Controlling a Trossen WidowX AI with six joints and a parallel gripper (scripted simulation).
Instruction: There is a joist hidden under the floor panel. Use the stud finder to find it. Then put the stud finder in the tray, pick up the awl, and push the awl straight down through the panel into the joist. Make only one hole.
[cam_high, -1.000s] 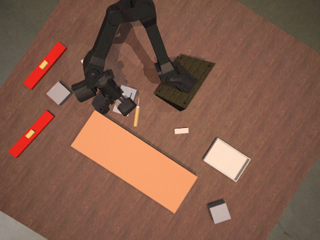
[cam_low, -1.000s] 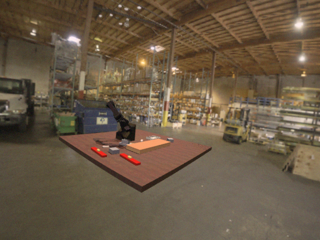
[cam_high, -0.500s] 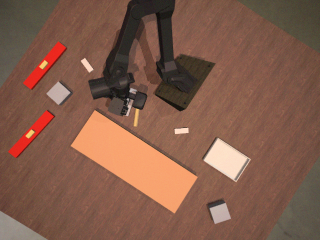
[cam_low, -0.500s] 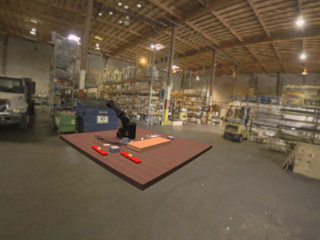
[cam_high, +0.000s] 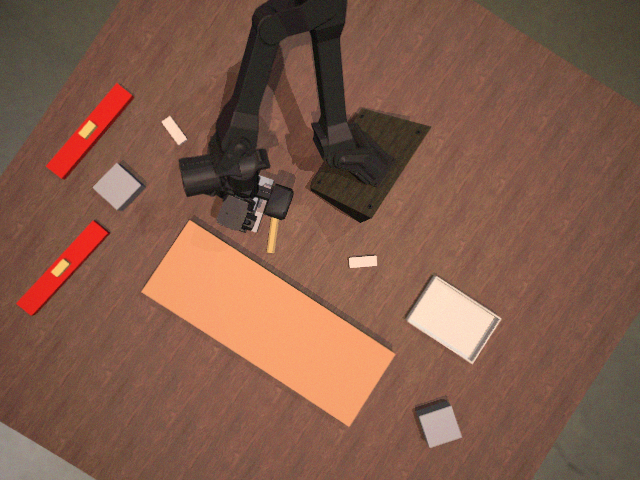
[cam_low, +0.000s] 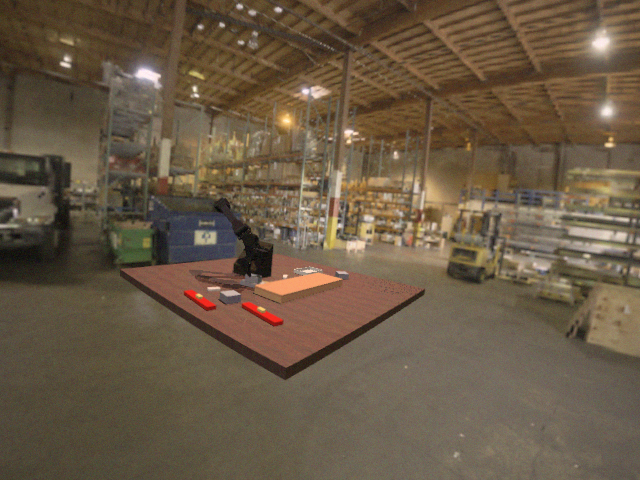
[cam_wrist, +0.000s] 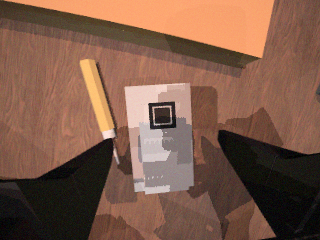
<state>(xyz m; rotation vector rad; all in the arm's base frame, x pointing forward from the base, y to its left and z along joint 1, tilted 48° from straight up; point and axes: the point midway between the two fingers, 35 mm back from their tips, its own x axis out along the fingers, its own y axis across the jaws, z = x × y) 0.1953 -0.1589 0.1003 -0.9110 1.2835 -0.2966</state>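
My gripper tip is 20 mm above the grey stud finder. Also, from my gripper tip: awl: 70 mm to the left, 50 mm below, 10 mm behind; white tray: 510 mm to the left, 60 mm behind, 50 mm below.
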